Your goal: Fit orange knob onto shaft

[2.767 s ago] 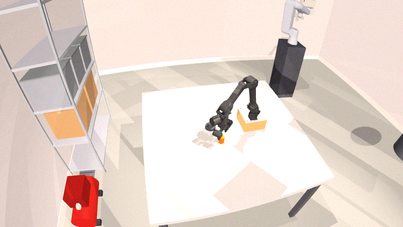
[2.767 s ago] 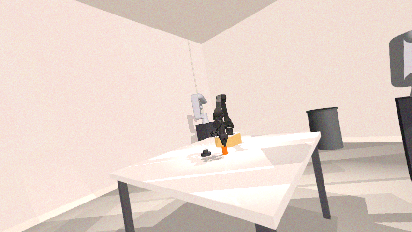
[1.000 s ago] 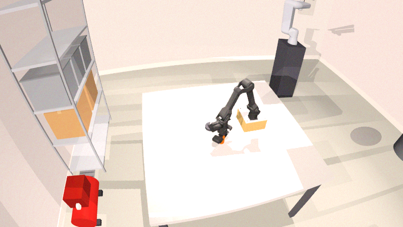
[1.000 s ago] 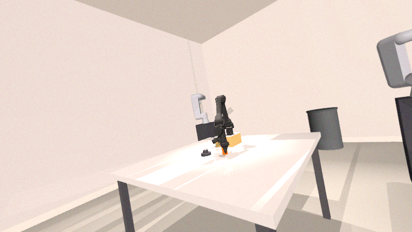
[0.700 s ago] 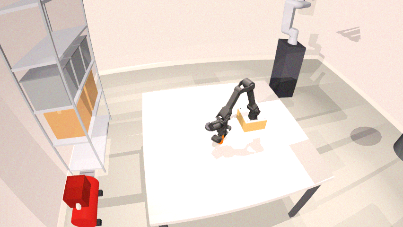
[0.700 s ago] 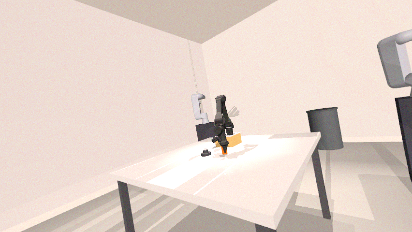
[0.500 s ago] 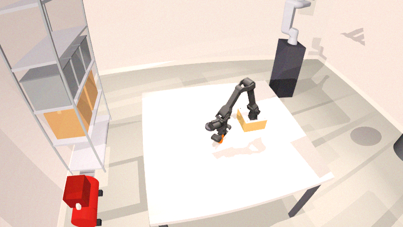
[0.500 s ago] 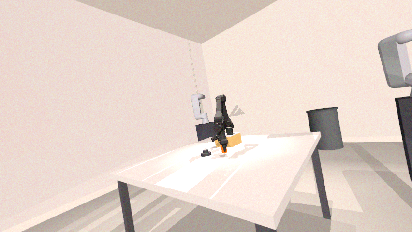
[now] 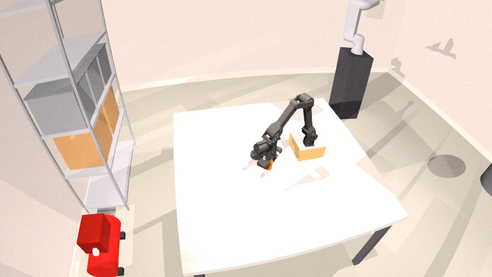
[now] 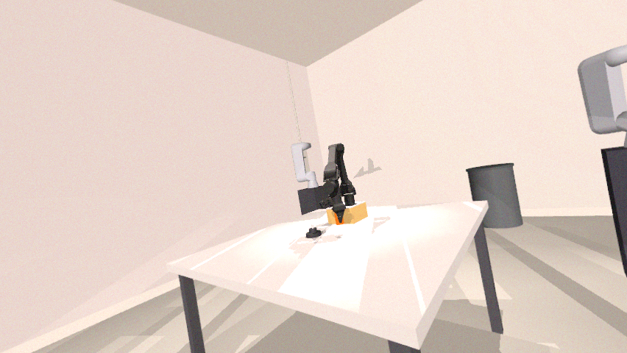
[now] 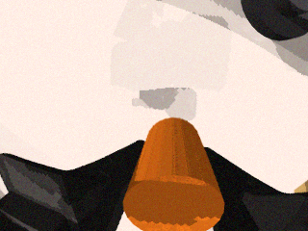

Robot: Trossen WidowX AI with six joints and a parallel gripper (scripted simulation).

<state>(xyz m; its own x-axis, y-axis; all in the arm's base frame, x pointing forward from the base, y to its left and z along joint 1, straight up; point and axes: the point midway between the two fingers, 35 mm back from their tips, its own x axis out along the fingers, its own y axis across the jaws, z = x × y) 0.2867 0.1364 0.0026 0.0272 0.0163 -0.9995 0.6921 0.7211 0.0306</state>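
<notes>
My gripper tip is 30 mm short of the dark round pedestal, 170 mm to the left of it and 40 mm above it. The rest, counted from my gripper tip: orange knob (40 mm above).
</notes>
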